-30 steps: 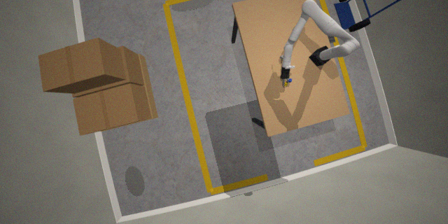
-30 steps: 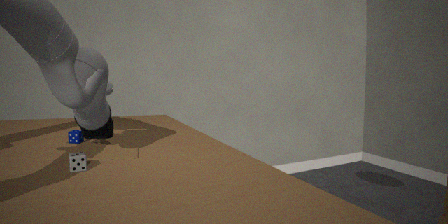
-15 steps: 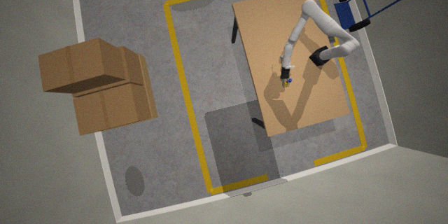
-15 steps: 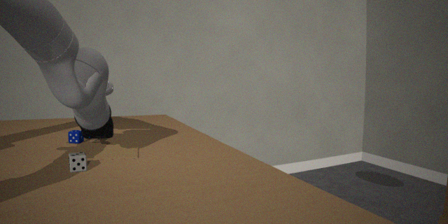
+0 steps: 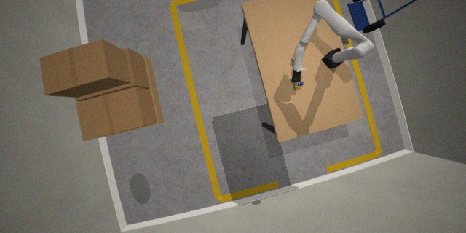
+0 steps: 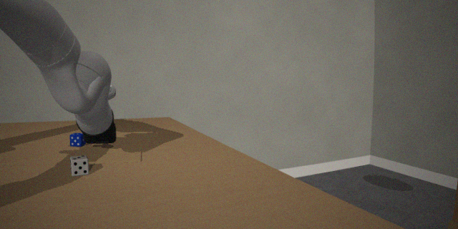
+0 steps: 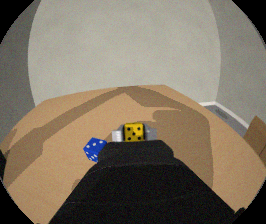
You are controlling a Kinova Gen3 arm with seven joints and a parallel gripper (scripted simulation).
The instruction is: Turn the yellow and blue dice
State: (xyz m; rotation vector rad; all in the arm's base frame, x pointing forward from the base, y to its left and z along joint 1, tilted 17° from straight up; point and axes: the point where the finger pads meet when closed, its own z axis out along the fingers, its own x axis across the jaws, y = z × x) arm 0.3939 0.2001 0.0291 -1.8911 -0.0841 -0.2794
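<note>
Right now the blue die is 6 cm behind my hand, 3 cm to the right of it and 2 cm below it. The rest, counted from my hand: white die 28 cm to the right, 3 cm behind, 2 cm below; tan mat 14 cm to the right, 3 cm below, 2 cm ahead; yellow die right at my hand.
</note>
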